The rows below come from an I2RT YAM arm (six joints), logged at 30 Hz.
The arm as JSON. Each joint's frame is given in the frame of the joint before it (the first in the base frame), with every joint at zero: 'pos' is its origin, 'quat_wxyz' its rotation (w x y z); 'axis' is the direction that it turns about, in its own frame. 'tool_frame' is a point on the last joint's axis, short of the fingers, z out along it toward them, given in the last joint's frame.
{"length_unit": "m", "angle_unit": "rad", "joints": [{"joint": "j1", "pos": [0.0, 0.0, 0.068], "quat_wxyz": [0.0, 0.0, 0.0, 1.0], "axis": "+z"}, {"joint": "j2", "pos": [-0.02, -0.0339, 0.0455], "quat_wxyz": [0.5, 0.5, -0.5, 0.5], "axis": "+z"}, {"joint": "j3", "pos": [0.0, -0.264, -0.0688], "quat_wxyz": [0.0, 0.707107, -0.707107, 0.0], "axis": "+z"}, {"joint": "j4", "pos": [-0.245, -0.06, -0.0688], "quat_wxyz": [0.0, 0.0, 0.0, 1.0], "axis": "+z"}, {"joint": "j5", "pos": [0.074, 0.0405, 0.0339], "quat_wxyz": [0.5, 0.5, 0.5, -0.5], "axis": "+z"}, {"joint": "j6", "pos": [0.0, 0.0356, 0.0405], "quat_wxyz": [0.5, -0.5, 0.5, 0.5], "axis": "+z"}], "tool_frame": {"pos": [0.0, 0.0, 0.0], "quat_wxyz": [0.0, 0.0, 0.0, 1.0]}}
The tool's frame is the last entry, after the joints.
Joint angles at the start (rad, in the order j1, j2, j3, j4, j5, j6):
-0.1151, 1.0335, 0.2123, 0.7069, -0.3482, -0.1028
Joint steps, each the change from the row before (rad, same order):
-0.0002, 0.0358, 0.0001, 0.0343, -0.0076, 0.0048
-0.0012, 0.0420, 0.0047, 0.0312, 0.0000, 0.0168
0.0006, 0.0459, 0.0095, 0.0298, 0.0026, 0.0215
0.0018, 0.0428, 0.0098, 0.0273, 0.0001, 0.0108
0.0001, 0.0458, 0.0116, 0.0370, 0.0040, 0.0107
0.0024, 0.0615, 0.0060, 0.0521, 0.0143, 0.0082
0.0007, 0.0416, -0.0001, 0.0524, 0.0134, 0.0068
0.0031, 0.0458, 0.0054, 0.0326, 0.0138, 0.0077
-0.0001, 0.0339, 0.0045, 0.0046, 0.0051, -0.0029
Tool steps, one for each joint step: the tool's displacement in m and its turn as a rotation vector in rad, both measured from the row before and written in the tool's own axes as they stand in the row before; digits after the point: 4 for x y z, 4 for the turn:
0.0026, -0.0007, 0.0032, -0.0075, 0.0006, 0.0053
0.0028, -0.0015, 0.0041, 0.0007, 0.0058, 0.0191
0.0023, -0.0017, 0.0052, 0.0016, 0.0063, 0.0237
0.0020, -0.0013, 0.0050, -0.0020, 0.0053, 0.0126
0.0013, -0.0021, 0.0054, 0.0040, -0.0025, 0.0097
0.0049, -0.0019, 0.0060, 0.0118, 0.0037, 0.0090
0.0029, -0.0014, 0.0033, 0.0130, -0.0098, 0.0033
0.0045, -0.0011, 0.0045, 0.0106, 0.0077, 0.0097
0.0054, -0.0011, 0.0032, 0.0048, 0.0237, 0.0046

